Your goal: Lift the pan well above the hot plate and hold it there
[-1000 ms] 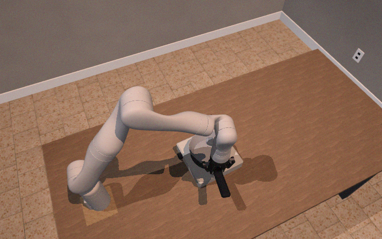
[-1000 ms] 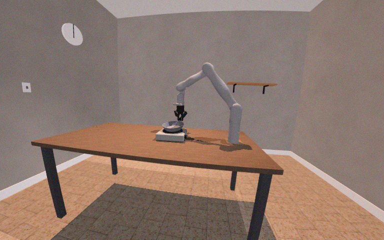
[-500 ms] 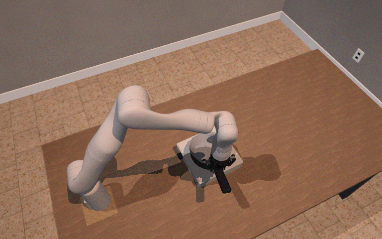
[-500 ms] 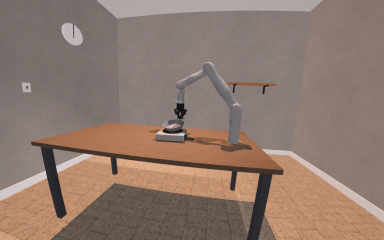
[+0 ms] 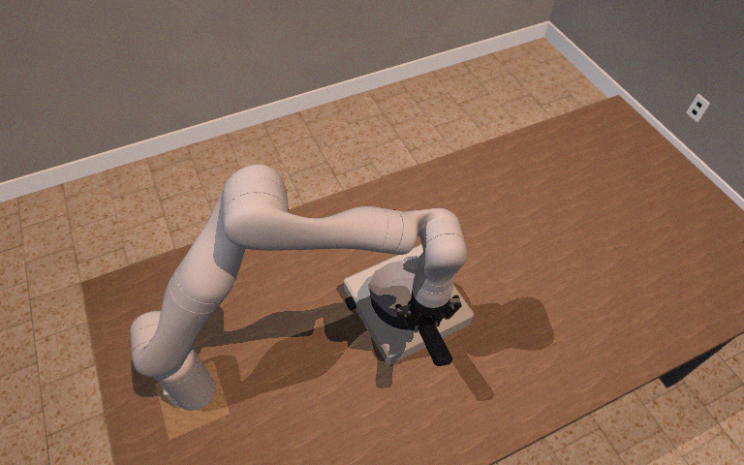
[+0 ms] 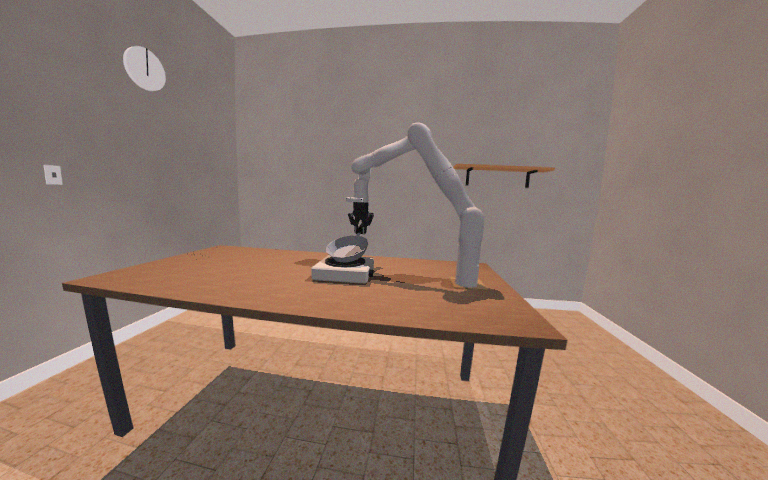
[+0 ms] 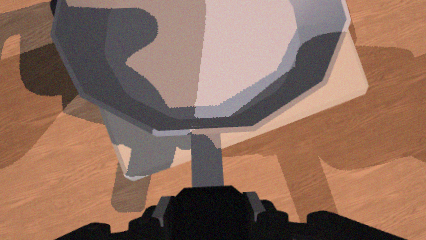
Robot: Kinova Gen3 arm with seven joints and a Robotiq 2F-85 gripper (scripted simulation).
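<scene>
Right now my hand is 70 mm to the right of the grey pan and 50 mm above it. Also, from my hand: hot plate (160 mm below, 140 mm to the left, 10 mm behind).
</scene>
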